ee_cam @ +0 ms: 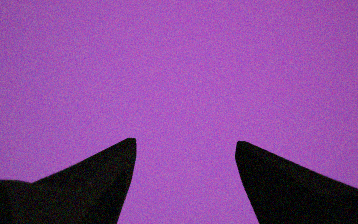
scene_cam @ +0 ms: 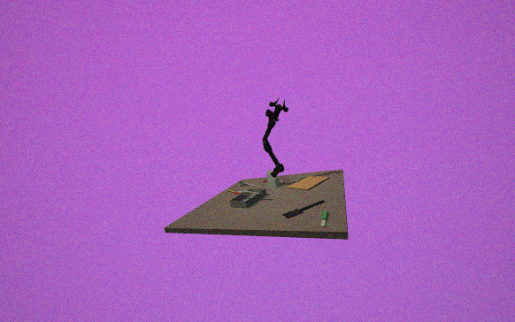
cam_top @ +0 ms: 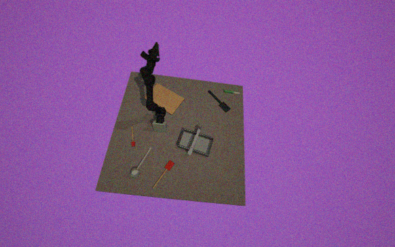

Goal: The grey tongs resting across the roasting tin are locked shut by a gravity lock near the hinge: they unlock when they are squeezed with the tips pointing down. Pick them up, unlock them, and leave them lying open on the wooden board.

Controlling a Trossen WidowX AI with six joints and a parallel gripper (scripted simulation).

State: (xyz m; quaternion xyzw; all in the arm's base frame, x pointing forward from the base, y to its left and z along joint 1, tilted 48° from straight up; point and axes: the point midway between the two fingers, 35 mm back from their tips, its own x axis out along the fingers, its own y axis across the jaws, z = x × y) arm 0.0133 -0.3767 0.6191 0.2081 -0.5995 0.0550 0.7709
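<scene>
Right now the yellow lock piece is 38 cm ahead of my gripper tip, 27 cm to the right of it and 78 cm below it. Round my gripper tip: red-tipped tool: 23 cm behind, 40 cm to the right, 83 cm below; roasting tin: 37 cm ahead, 36 cm to the right, 81 cm below; wooden board: 2 cm behind, 10 cm to the left, 83 cm below.
</scene>
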